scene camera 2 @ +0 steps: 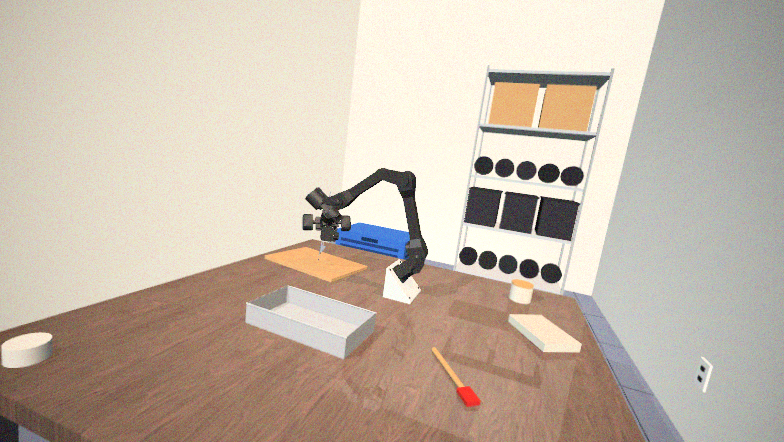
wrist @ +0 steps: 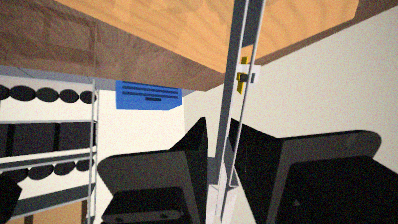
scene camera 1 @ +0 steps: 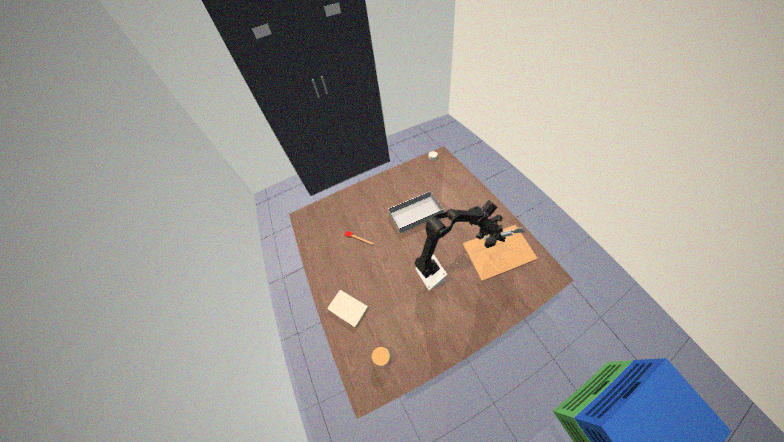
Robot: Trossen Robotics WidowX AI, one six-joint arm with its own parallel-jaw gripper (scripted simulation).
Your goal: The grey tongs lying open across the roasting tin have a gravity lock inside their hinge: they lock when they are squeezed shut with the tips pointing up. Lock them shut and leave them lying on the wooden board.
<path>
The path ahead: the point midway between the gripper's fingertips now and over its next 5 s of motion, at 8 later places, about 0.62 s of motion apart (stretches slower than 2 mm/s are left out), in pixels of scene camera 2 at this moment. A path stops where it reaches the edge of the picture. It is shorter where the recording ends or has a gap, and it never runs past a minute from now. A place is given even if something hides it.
My gripper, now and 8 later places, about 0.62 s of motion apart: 324, 229; 321, 233; 322, 237; 325, 237; 326, 238; 324, 244; 324, 252; 324, 255; 328, 250
</path>
